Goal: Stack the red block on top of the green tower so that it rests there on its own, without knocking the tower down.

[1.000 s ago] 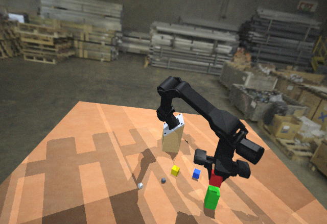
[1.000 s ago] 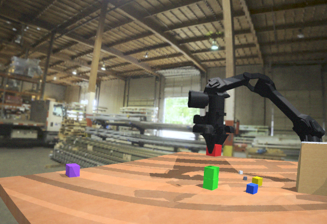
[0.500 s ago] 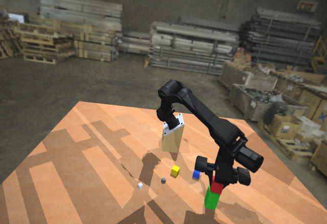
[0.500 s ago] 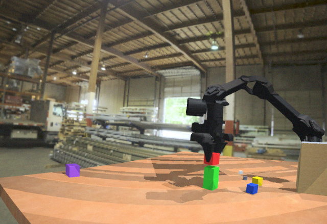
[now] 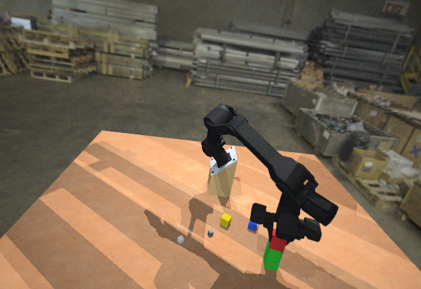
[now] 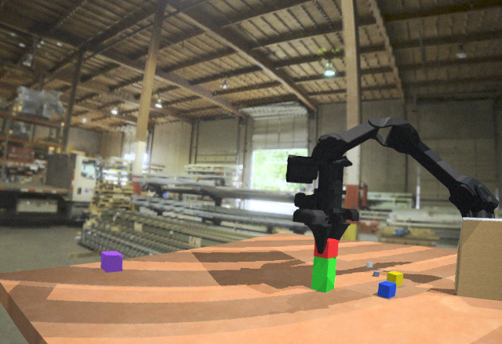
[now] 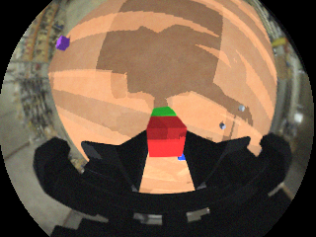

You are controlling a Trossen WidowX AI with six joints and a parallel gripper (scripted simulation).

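The red block is 1 cm above my gripper tip. The rest, counted from my gripper tip: blue block: 15 cm behind, 7 cm below, 2 cm to the right; yellow block: 16 cm behind, 12 cm to the right, 7 cm below; purple block: 43 cm ahead, 26 cm to the left, 7 cm below.
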